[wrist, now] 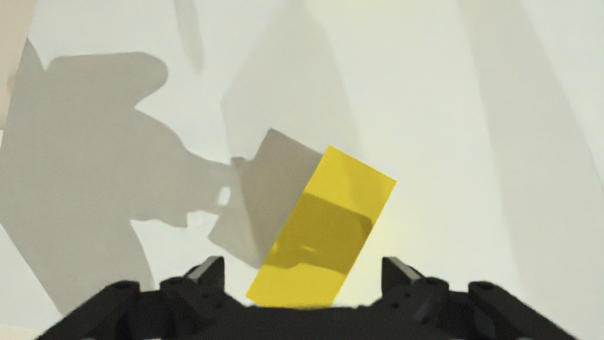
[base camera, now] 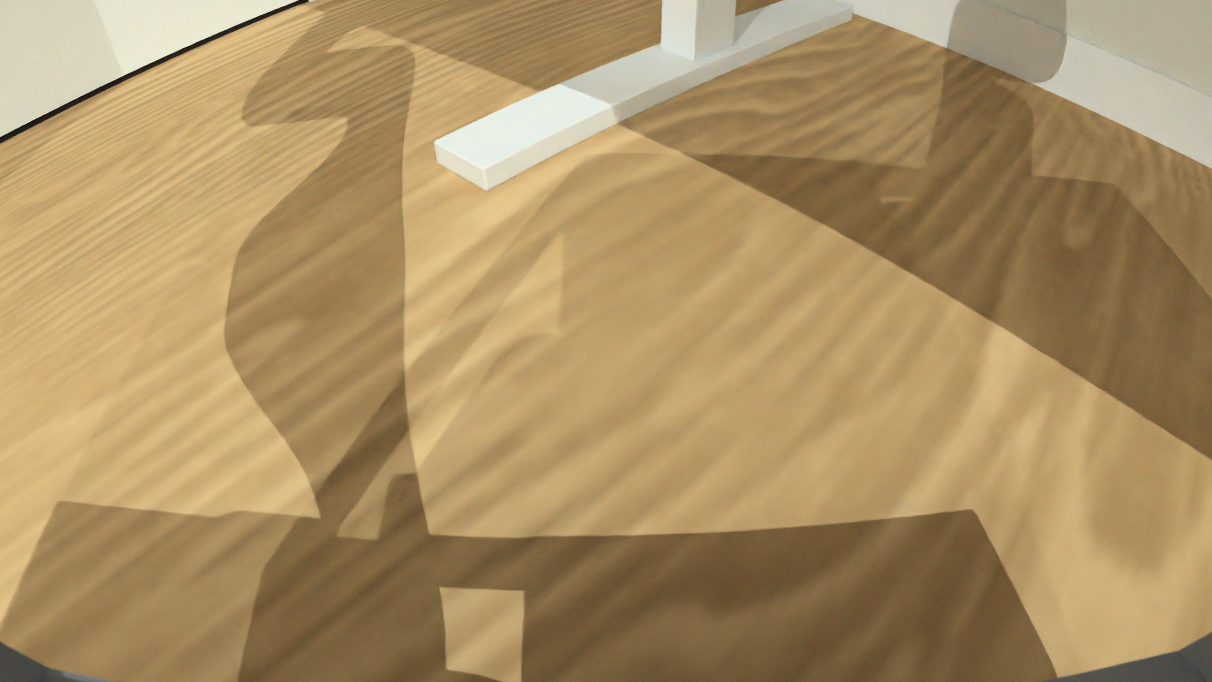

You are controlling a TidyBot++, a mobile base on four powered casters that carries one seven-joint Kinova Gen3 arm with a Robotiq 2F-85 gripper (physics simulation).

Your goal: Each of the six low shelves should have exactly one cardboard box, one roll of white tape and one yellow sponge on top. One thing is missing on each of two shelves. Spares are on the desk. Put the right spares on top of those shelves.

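A yellow sponge (wrist: 320, 230) lies on a white surface (wrist: 430, 125) in the wrist view. It is turned at an angle, its upper end leaning to the right, and its lower end is partly hidden by the gripper body. My gripper (wrist: 303, 274) is open and empty, with one fingertip to the left and one to the right of the sponge's lower part. The fingers do not hold it. The shelves, cardboard boxes and tape rolls do not show in either view.
In the base camera view, a white foot bar (base camera: 525, 127) with an upright post (base camera: 696, 29) stands on the wooden floor (base camera: 720, 339). A wall with a white skirting runs along the upper right. Shadows of the arm and base fall across the floor.
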